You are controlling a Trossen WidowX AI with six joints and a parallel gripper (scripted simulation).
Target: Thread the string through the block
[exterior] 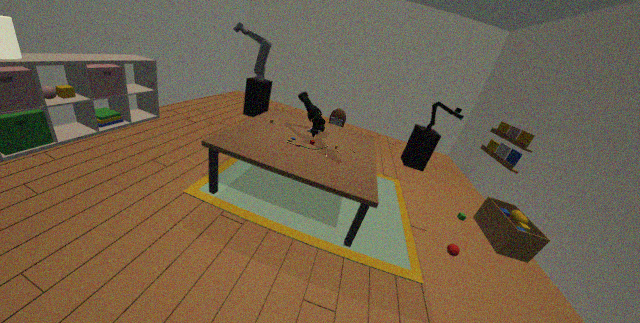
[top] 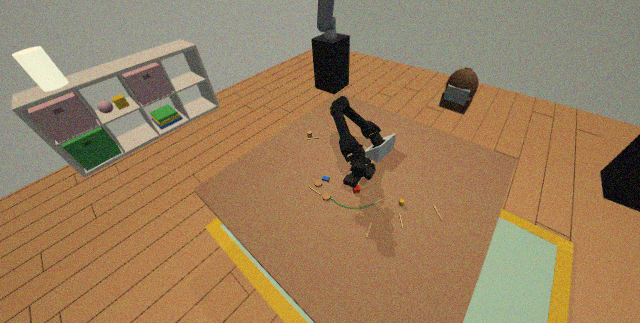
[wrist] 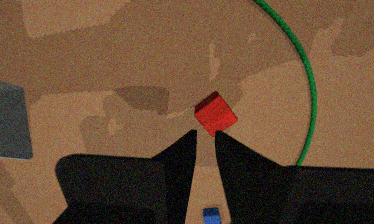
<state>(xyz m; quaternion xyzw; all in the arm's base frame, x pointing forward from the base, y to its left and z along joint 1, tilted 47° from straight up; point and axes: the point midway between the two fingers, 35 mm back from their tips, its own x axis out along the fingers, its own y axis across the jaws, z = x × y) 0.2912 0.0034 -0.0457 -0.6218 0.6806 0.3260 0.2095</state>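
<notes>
Now: the red block 4 cm below my gripper tip and 1 cm ahead of it. From my gripper tip the other things lie so: yellow-topped peg (22 cm to the left, 5 cm behind, 4 cm below); blue piece (17 cm to the right, 5 cm below, 4 cm ahead); thin wooden stick (13 cm to the left, 6 cm below, 1 cm behind).
</notes>
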